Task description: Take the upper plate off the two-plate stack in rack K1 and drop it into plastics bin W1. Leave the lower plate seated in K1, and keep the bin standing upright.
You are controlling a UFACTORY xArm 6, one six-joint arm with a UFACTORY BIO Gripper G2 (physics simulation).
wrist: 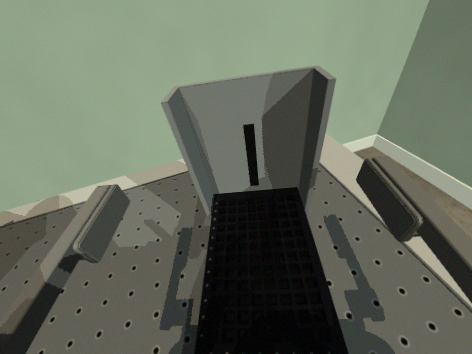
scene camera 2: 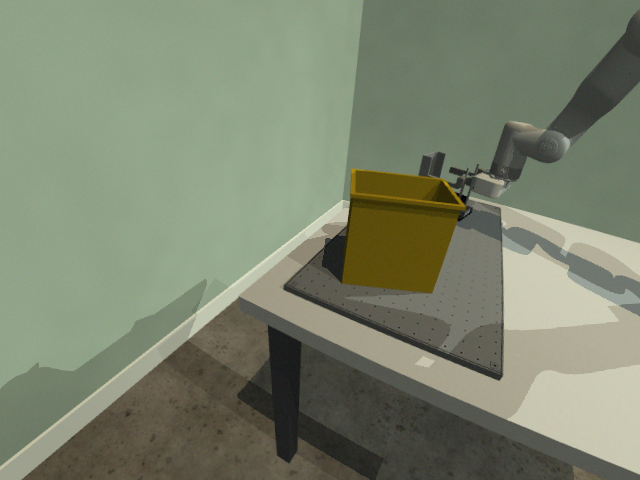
Labels:
A yellow plastics bin W1 shows in scene camera 2 [399,228]; in the wrist view it is out of frame.

